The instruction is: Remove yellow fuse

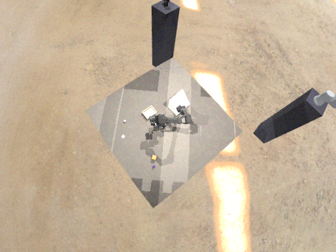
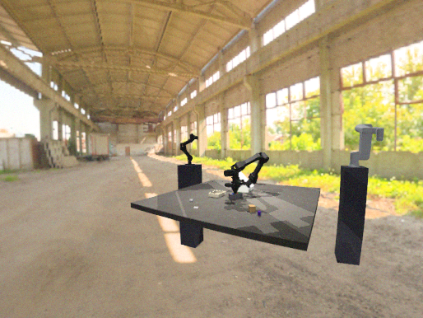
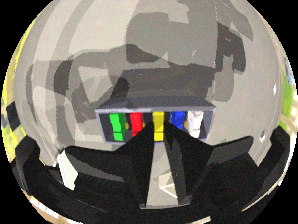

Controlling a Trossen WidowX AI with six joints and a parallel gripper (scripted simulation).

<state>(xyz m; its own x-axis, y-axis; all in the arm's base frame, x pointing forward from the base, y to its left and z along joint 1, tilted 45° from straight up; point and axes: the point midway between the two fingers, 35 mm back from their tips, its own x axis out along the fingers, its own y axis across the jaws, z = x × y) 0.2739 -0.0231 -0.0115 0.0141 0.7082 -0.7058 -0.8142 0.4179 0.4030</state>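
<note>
My gripper tip is 2 cm short of the blue fuse, 1 cm to the left of it and 1 cm above it. The rest, counted from my gripper tip: red fuse (2 cm behind, 1 cm to the left, 1 cm below); white fuse (3 cm ahead, 2 cm to the right, 1 cm below); yellow fuse (1 cm below).
</note>
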